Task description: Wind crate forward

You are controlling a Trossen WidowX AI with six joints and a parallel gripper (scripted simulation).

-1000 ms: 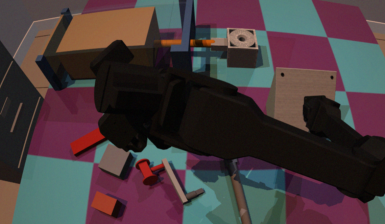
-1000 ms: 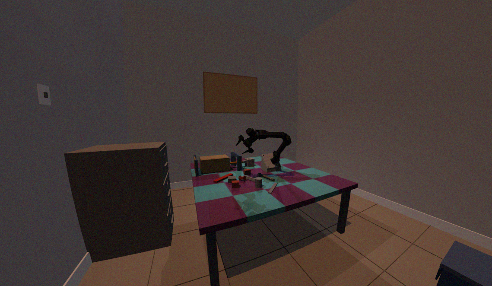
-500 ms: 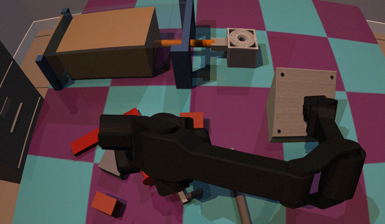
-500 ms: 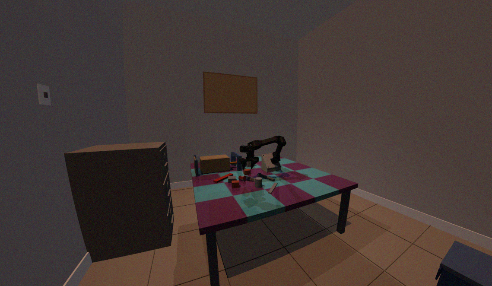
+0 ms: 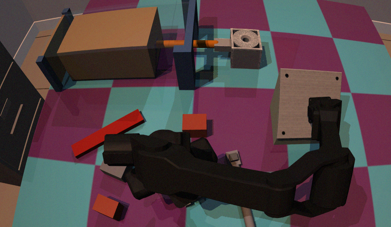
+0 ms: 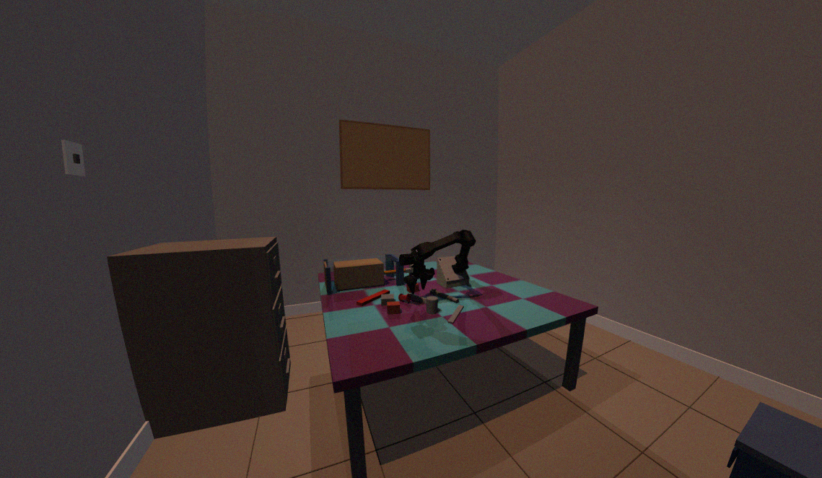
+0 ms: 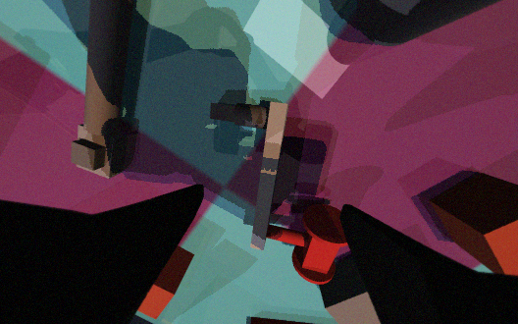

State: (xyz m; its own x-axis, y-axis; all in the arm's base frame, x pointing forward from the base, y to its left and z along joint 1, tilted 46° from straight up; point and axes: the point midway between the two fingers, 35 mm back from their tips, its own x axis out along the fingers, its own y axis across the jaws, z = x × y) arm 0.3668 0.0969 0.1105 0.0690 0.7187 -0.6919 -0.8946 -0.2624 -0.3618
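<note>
The grey crank handle lies 10 mm ahead of my gripper tip, 10 mm to the right of it and 40 mm below it. From my gripper tip the other things lie so: long red bar (200 mm ahead, 150 mm to the right, 50 mm below); then grey cube (160 mm ahead, 60 mm to the right, 40 mm below); then red knob (60 mm ahead, 30 mm to the right, 30 mm below).
</note>
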